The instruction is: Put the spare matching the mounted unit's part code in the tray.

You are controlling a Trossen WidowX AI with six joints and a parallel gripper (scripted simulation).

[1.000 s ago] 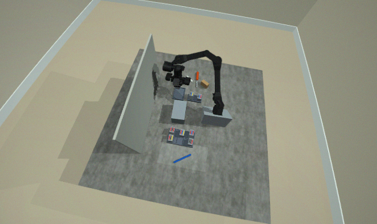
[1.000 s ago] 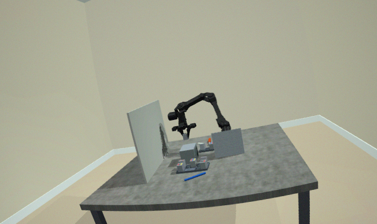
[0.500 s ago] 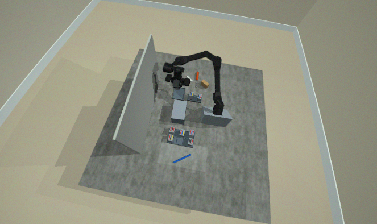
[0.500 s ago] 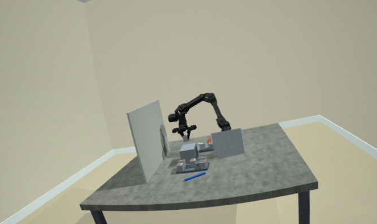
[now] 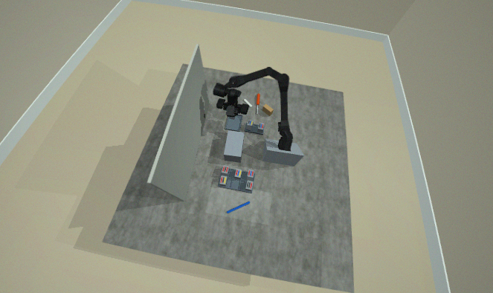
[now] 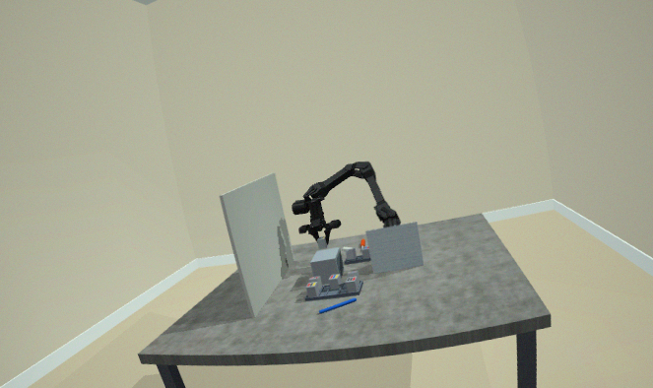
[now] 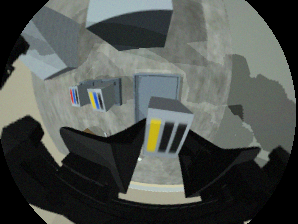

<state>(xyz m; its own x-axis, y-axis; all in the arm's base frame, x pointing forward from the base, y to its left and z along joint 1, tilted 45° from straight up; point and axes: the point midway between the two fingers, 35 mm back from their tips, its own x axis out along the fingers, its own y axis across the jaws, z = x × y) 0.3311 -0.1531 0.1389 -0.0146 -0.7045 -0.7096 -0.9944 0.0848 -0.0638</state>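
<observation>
Right now my gripper tip is 1 cm past the flat blue-grey tray and 9 cm above it. Round my gripper tip: labelled block (19 cm behind, 3 cm to the left, 5 cm below); small brown box (22 cm behind, 12 cm to the right, 7 cm below); grey mounted unit (4 cm behind, 21 cm to the left, 4 cm below).
</observation>
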